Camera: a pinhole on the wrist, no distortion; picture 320 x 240 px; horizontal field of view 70.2 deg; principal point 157.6 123.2 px. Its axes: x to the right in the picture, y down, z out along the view. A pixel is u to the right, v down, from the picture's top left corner.
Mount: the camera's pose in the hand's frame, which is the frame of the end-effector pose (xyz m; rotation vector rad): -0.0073 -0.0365 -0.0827 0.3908 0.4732 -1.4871
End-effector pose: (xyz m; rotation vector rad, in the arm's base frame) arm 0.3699 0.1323 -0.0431 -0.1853 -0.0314 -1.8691
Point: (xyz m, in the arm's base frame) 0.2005 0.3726 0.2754
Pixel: 143 47
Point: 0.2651 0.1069 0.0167
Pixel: 134 222
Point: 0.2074 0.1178 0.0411
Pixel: 189 204
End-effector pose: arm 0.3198 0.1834 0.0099 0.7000 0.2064 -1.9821
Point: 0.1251 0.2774 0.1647
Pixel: 158 44
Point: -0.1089 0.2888 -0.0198
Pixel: 306 165
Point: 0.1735 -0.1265 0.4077
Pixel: outside the picture
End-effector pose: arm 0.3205 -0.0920 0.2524 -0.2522 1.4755 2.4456
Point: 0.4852 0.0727 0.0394
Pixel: 304 46
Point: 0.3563 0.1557 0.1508
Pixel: 166 137
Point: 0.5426 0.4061 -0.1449
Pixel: 281 99
